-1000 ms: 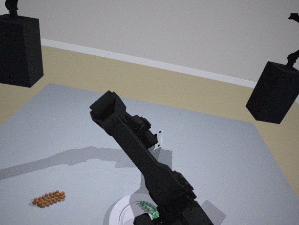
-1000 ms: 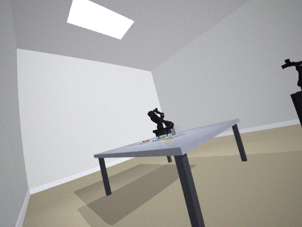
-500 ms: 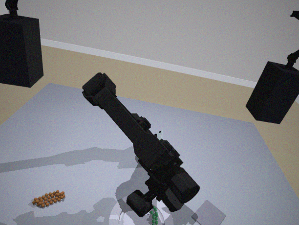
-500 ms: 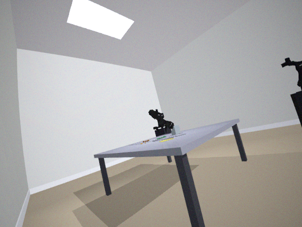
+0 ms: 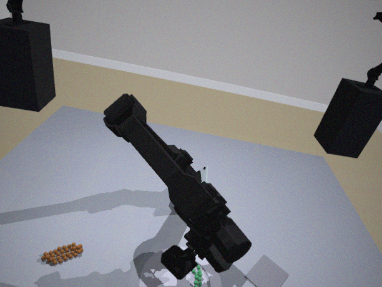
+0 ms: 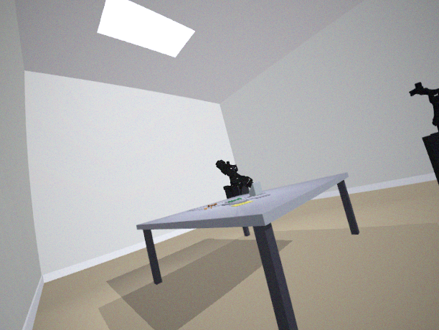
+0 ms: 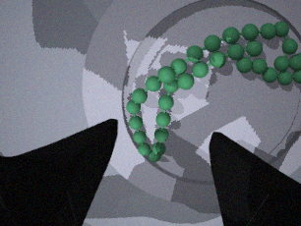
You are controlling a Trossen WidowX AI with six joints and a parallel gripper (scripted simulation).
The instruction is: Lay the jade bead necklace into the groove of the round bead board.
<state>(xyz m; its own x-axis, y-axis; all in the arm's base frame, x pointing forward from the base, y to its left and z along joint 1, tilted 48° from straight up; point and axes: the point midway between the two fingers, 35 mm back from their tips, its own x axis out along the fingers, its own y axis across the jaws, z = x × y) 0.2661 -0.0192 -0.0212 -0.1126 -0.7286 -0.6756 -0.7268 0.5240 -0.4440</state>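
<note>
Right now the round bead board is 40 mm ahead of my gripper tip, 20 mm to the right of it and 30 mm below it. From my gripper tip the other things lie so: yellow strip (230 mm ahead, 200 mm to the left, 40 mm below); flat grey square (10 mm behind, 210 mm to the left, 40 mm below).
</note>
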